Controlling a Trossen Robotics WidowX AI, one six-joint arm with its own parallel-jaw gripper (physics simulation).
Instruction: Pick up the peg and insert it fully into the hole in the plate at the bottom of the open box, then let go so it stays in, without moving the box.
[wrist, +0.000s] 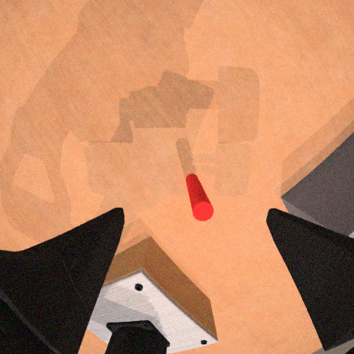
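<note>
The red peg stands upright on the tabletop, seen from above with its bright round top toward the lower edge of the wrist view and its shadow stretching away from its base. My gripper is open. Its two black fingertips lie left and right of the peg in the view, with a wide gap on each side, and they do not touch it. Part of the grey box shows at the right edge, partly behind the right finger. Its inside, the plate and the hole do not show.
A wooden block with a white metal top and small black holes is at the lower left, partly behind the left finger. A black arm part stands on it. Shadows of the arm fall across the tan tabletop.
</note>
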